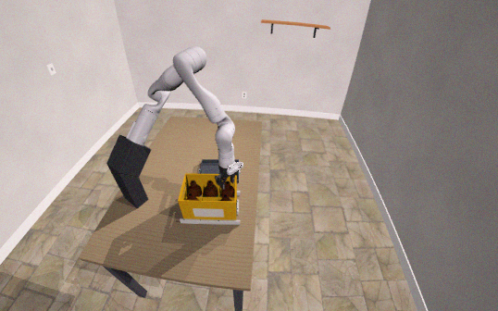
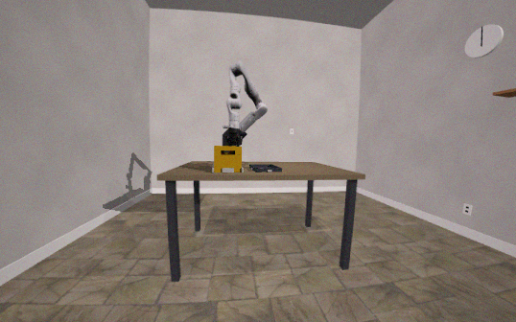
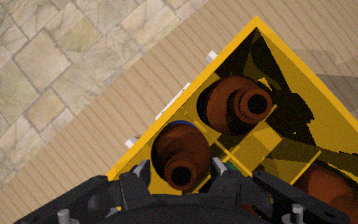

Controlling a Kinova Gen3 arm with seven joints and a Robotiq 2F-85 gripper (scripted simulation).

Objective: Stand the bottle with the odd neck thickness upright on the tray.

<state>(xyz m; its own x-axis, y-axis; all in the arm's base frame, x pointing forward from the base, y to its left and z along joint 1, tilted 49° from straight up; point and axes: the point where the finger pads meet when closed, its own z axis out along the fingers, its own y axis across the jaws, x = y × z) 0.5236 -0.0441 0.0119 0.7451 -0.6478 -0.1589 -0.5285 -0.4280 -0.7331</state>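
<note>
My gripper is now 80 mm past the yellow crate, 70 mm above it and 60 mm to the left of it. Also, from my hand: dark grey tray 230 mm to the left, 140 mm below, 110 mm behind.
</note>
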